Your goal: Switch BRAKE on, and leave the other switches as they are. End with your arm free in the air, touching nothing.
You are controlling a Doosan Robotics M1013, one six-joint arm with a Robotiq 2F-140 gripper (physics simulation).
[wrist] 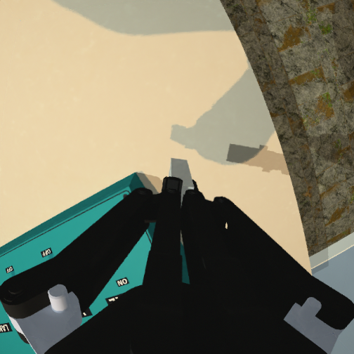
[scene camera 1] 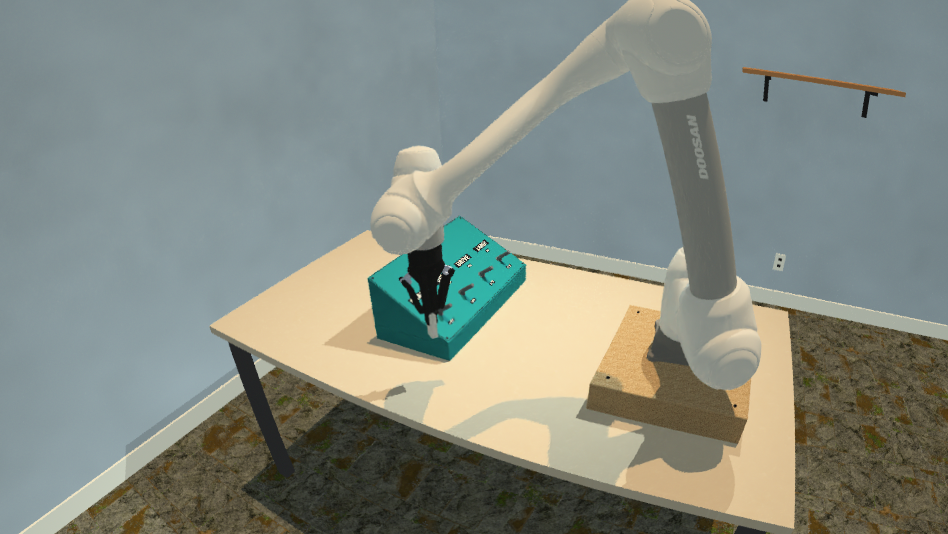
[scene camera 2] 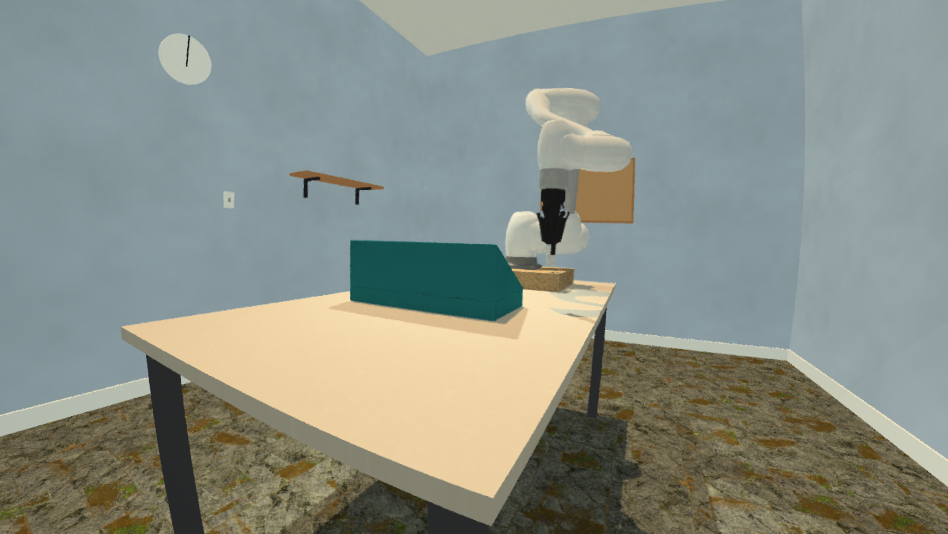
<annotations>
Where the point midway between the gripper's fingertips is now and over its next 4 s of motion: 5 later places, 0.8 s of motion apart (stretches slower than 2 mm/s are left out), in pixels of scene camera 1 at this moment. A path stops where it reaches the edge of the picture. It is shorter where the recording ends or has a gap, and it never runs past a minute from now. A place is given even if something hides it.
My gripper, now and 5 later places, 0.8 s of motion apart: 433, 335; 377, 279; 393, 247; 467, 249; 474, 275; 477, 292
</annotations>
